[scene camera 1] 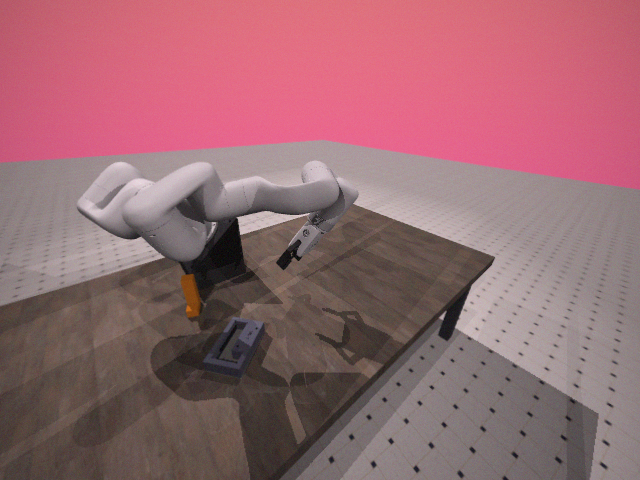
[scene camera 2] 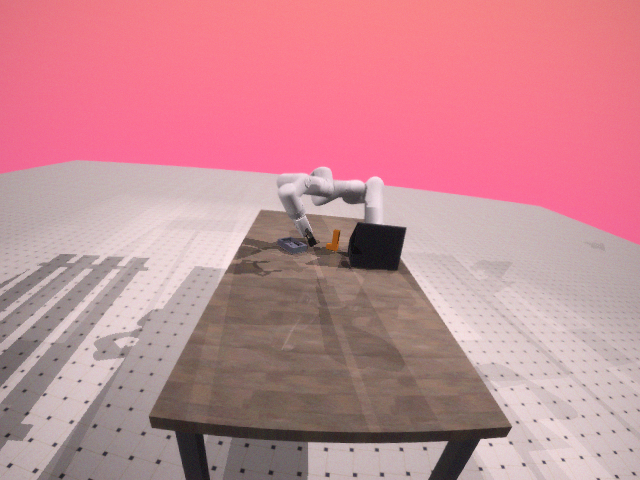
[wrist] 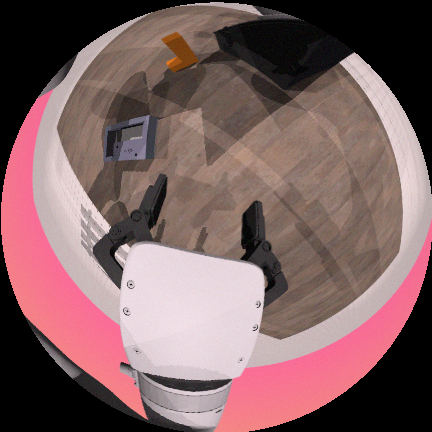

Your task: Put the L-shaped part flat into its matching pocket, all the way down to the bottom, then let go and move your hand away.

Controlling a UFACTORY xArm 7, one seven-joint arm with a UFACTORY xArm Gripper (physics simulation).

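Frame: origin at the arm's base, x left, y back, z up, level; metres.
Seen in the pictures: gripper, between the fingertips: (scene camera 1: pixel 288 261) (scene camera 2: pixel 309 239) (wrist: pixel 208 195); arm's base, origin of its link: (scene camera 2: pixel 373 233).
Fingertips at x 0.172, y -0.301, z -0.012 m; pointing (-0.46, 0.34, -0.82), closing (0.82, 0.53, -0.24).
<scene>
Offsets run from my fingertips to a thing's middle. Level surfaces: height alone.
The orange L-shaped part @(dx -0.269, dy +0.106, dz -0.085 m) (scene camera 1: pixel 191 296) (scene camera 2: pixel 335 240) (wrist: pixel 181 52) stands upright on the table, its long arm pointing up and its short arm at the bottom. The blue-grey block with the L-shaped pocket @(dx -0.204, dy -0.105, dz -0.121 m) (scene camera 1: pixel 249 335) (scene camera 2: pixel 292 247) (wrist: pixel 151 138) lies flat on the table near the part, apart from it. Its pocket is empty. My gripper (scene camera 1: pixel 282 264) (scene camera 2: pixel 312 241) (wrist: pixel 208 195) is open and empty. It hangs tilted above the table, apart from both the part and the block; in the wrist view the block lies beyond the left finger and the part is farther off at the top.
The black box-shaped base (scene camera 1: pixel 227 253) (scene camera 2: pixel 377 246) (wrist: pixel 282 50) stands on the table close to the orange part. The wooden table @(dz -0.140 m) (scene camera 1: pixel 403 258) (scene camera 2: pixel 330 372) (wrist: pixel 310 160) has an edge beyond the block. The white arm reaches over the table.
</scene>
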